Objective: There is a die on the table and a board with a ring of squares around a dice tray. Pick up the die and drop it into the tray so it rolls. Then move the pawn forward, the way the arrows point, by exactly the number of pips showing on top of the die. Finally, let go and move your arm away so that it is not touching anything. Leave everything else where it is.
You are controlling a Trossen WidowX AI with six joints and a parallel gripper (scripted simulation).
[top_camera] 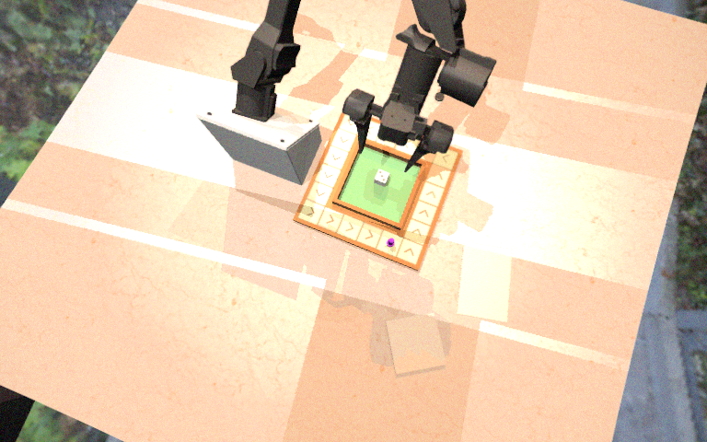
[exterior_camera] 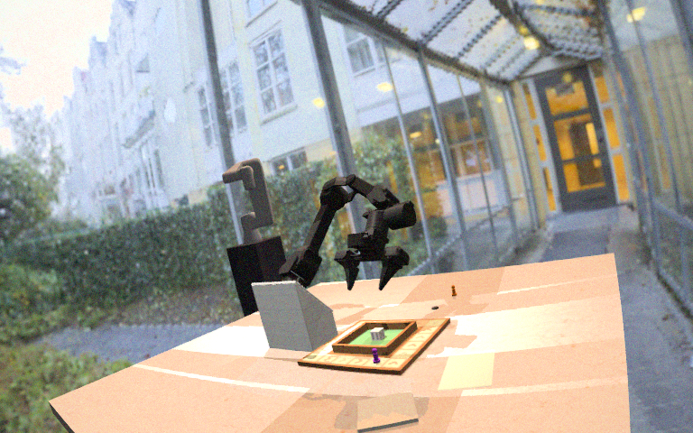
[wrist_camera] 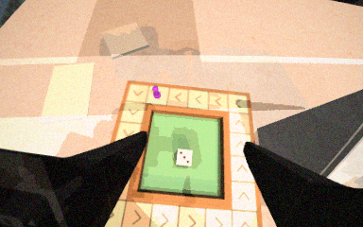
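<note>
Right now my gripper tip is 60 mm short of the purple pawn, 120 mm to the left of it and 120 mm above it. The rest, counted from my gripper tip: dark disc 80 mm ahead, 250 mm to the left, 150 mm below; then green tray 140 mm below; then white die 10 mm to the left, 120 mm below.
</note>
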